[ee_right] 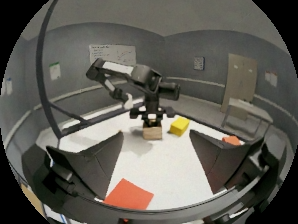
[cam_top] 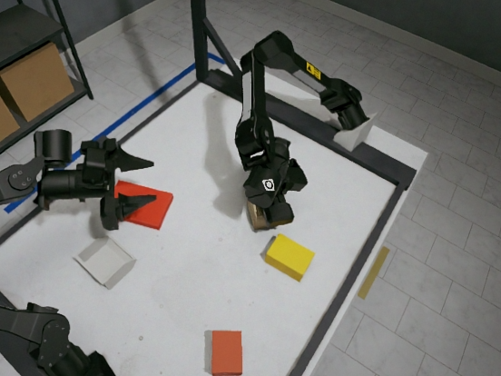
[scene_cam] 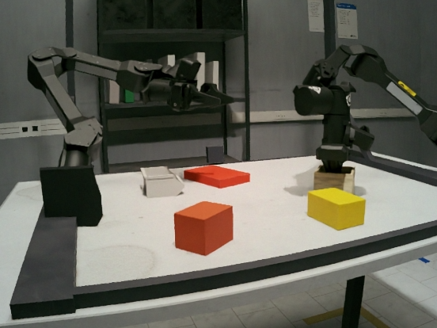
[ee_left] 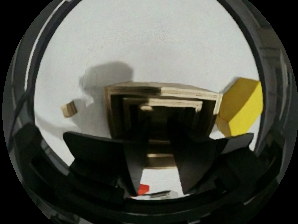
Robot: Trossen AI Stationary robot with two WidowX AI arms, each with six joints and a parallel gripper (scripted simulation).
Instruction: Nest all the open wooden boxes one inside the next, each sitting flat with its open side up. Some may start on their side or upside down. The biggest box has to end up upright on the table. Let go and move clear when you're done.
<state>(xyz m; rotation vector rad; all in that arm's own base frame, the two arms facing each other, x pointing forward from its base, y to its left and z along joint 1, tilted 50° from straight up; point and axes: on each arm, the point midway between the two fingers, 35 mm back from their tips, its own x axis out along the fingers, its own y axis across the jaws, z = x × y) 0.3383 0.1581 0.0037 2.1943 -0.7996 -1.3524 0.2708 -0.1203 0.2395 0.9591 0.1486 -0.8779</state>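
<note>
My left gripper is now 4 cm above the small wooden box. Also, from my left hand: medium wooden box (4 cm below); then biggest wooden box (5 cm below); then tiny wooden box (13 cm behind, 9 cm to the left, 6 cm below).
</note>
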